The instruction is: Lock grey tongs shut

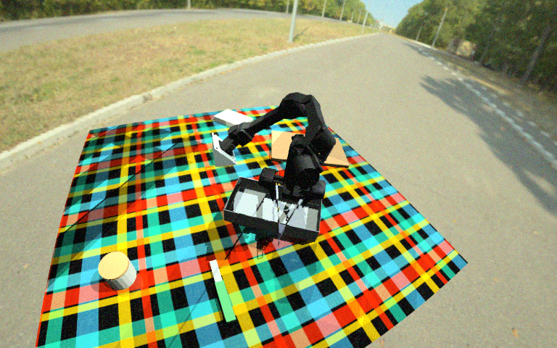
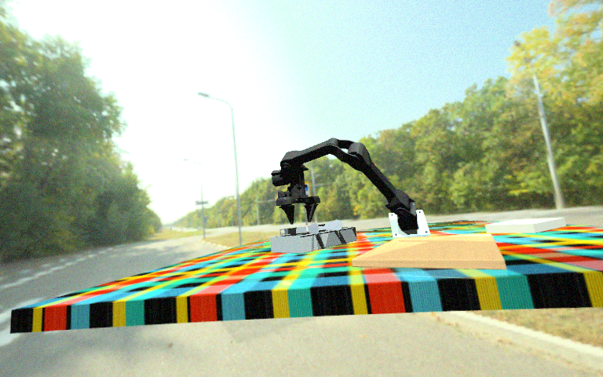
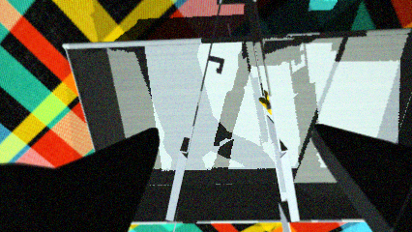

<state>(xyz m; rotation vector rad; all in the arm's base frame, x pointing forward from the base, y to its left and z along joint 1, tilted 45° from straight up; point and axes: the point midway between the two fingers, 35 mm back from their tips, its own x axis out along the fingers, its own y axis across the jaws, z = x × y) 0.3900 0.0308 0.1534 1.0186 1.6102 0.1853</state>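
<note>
Now: the roasting tin 5 cm behind my gripper tip, 2 cm to the right of it and 7 cm below it. Round my gripper tip: wooden board: 39 cm behind, 27 cm to the left, 8 cm below; then white flat block: 71 cm behind, 3 cm to the right, 8 cm below.
</note>
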